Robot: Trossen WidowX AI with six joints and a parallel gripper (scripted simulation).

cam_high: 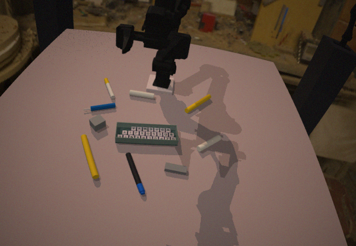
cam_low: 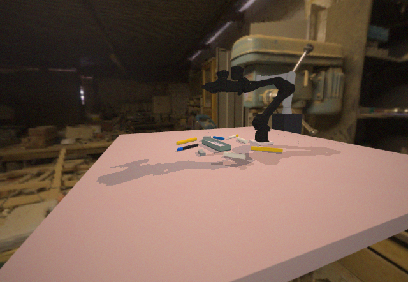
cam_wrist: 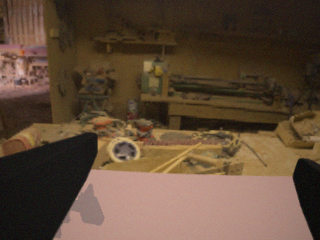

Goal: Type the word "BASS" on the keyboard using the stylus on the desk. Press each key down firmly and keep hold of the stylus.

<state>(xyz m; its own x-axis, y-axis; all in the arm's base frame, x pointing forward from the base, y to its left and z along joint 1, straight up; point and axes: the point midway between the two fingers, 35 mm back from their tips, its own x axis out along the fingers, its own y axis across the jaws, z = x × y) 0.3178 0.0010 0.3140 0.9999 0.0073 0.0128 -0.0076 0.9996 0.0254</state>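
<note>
My gripper tip is 320 mm above the blue stylus, 200 mm to the left of it and 120 mm past it. From my gripper tip the other things lie so: grey wedge (320 mm below, 130 mm to the left, 40 mm ahead); yellow rod (320 mm below, 120 mm to the right, 80 mm ahead); grey cube (320 mm below, 150 mm to the right, 50 mm behind).
</note>
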